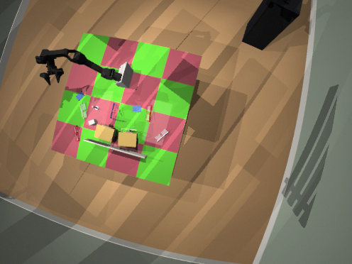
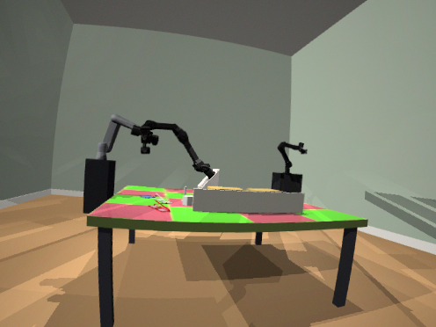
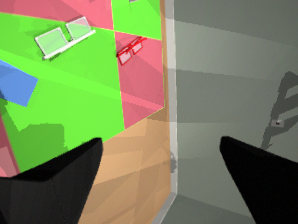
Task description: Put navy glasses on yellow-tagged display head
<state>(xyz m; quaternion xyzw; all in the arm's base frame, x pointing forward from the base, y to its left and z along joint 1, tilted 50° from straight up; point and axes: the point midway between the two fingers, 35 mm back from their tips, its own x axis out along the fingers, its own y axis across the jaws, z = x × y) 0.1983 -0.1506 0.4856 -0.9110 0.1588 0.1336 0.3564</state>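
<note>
Now: the white post 7 cm ahead of my gripper tip, 27 cm to the left of it and 29 cm below it. Also, from my gripper tip: long grey wall: 35 cm ahead, 61 cm to the left, 26 cm below; then white block: 21 cm ahead, 29 cm to the left, 29 cm below.
</note>
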